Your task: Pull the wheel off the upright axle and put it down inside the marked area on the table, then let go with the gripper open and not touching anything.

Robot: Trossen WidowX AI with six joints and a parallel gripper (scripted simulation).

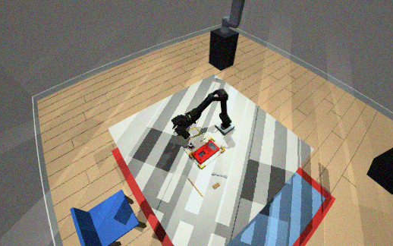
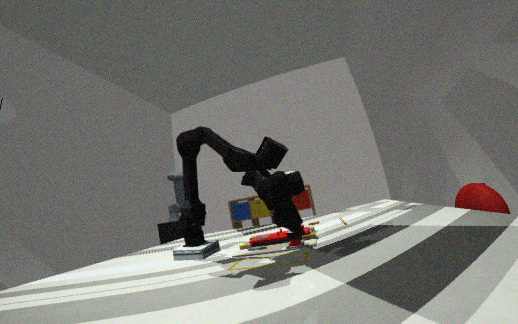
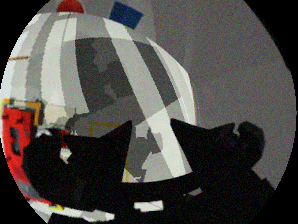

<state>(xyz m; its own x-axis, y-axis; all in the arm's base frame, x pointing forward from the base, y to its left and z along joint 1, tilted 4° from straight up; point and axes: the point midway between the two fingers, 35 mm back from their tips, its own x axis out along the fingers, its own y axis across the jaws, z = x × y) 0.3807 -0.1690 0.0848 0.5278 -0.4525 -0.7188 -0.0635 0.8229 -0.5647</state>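
Right now the dark wheel is 40 mm behind my gripper tip, 160 mm to the left of it and 40 mm below it. Also, from my gripper tip: tan block: 10 mm ahead, 520 mm to the left, 70 mm below.
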